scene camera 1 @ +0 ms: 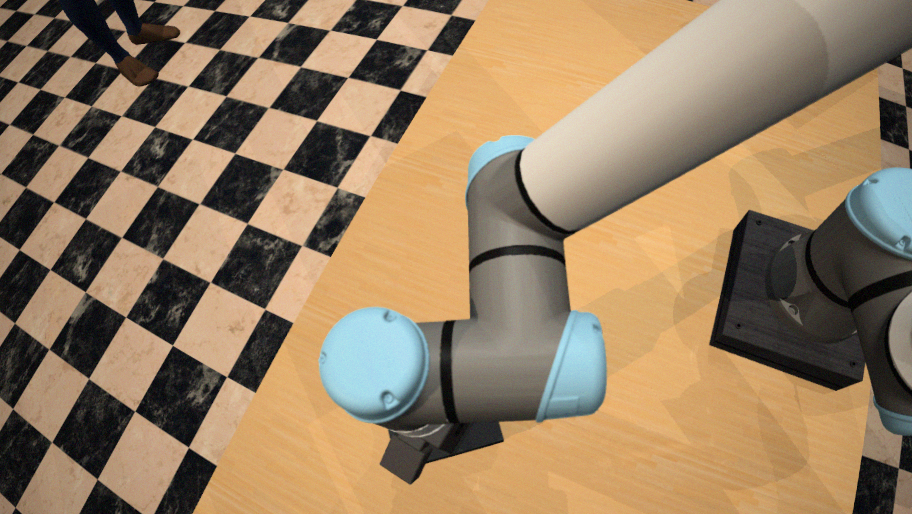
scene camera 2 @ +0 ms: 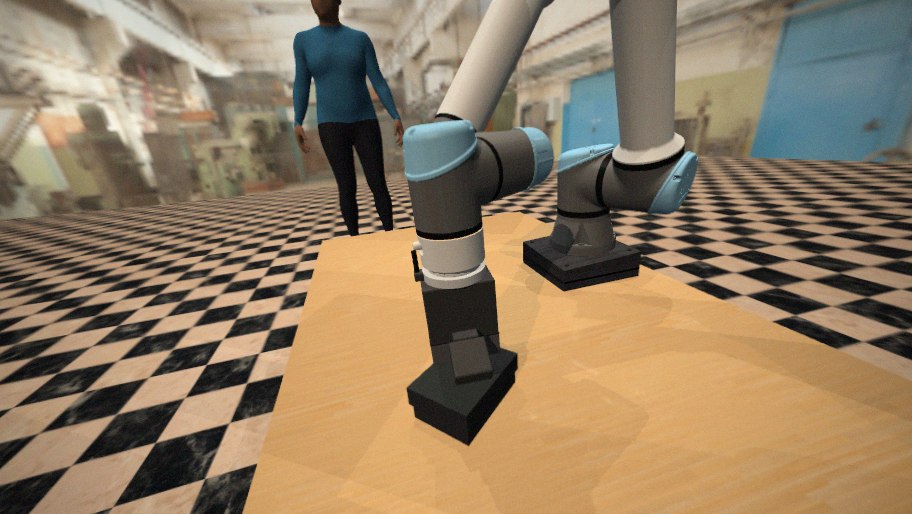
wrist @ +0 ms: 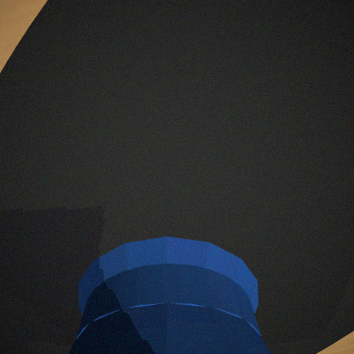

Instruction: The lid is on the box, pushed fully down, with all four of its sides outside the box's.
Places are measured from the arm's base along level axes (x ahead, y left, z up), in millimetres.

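Pixels of known places: end effector, tool point: (wrist: 166,278); arm's base, origin of the base link: (scene camera 1: 817,289) (scene camera 2: 581,243).
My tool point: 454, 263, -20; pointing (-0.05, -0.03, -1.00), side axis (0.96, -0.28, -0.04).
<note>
Ahead of a thing's pixels: the offset from my tool point to its top centre, as dx, dy, dz. "pt": to the spot under its first point. Level surfaces: height alone.
The black lid {+4, +3, +9} (scene camera 1: 482,440) (scene camera 2: 431,385) (wrist: 200,125) lies level over the dark box {pt +56, +35, -32} (scene camera 2: 440,425). In scene camera 2 the lid's sides overhang the box on the two near sides, and a narrow strip of box shows below them. The far sides are hidden, and the dark surfaces make the depth of the fit hard to judge. My gripper's blue suction cup (wrist: 167,250) is open, with suction off, right over the lid's top. Its contact edge is hidden, so I cannot tell whether it touches. The dark tool body (scene camera 2: 459,312) stands upright above the lid.
The box stands on the wooden table {dz -41} (scene camera 1: 415,255) (scene camera 2: 357,319). The arm's square black base (scene camera 1: 766,306) (scene camera 2: 600,271) stands at the back right in scene camera 2. A person in a blue shirt (scene camera 2: 338,76) stands beyond the table on the checkered floor (scene camera 2: 191,357).
</note>
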